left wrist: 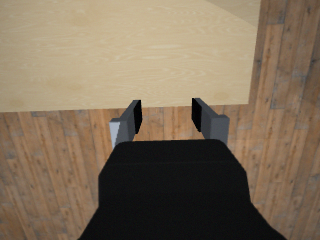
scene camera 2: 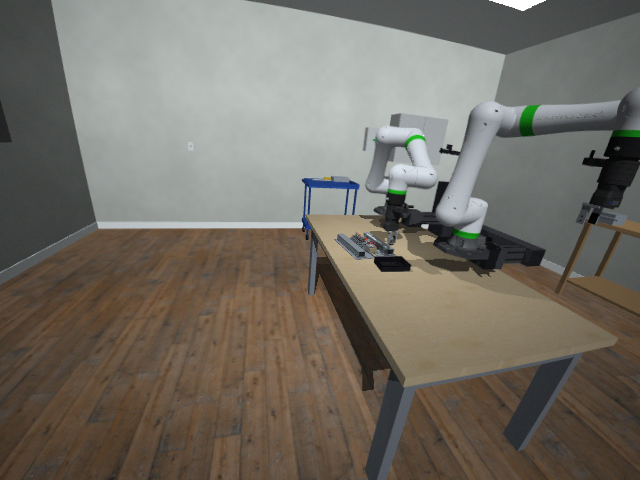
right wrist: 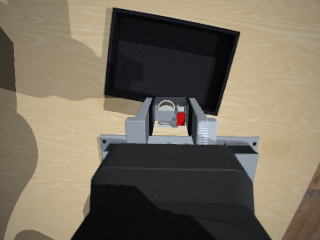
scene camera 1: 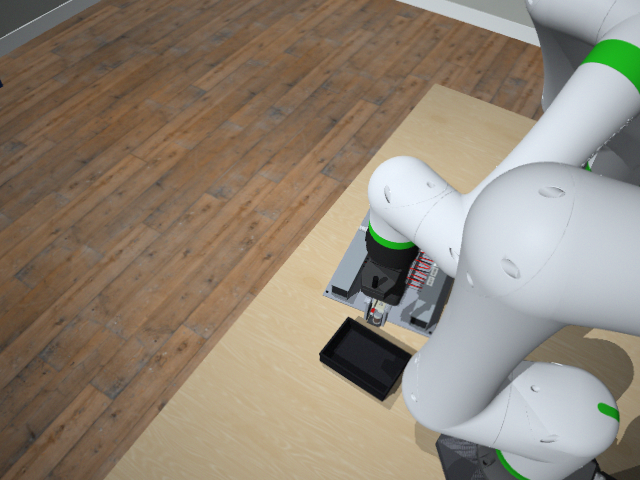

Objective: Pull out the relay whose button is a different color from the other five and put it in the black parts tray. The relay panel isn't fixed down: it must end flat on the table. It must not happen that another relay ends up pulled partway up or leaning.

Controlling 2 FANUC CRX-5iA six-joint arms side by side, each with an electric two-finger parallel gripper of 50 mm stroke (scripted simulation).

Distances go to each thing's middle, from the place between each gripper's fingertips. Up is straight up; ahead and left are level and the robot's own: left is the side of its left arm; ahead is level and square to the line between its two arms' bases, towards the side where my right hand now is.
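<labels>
Counted from my right hand: red-button relay (right wrist: 170, 113), 1 cm below; relay panel (scene camera 1: 419, 310), 12 cm below, 4 cm ahead, 24 cm to the right; black parts tray (scene camera 1: 366, 354), 13 cm below, 1 cm behind, 4 cm to the left.
The red-button relay is 310 mm below my left hand (scene camera 2: 585, 223), 310 mm ahead of it and 610 mm to the right of it. Also counted from my left hand: black parts tray, 420 mm below, 310 mm ahead, 570 mm to the right; relay panel, 420 mm below, 350 mm ahead, 850 mm to the right.
</labels>
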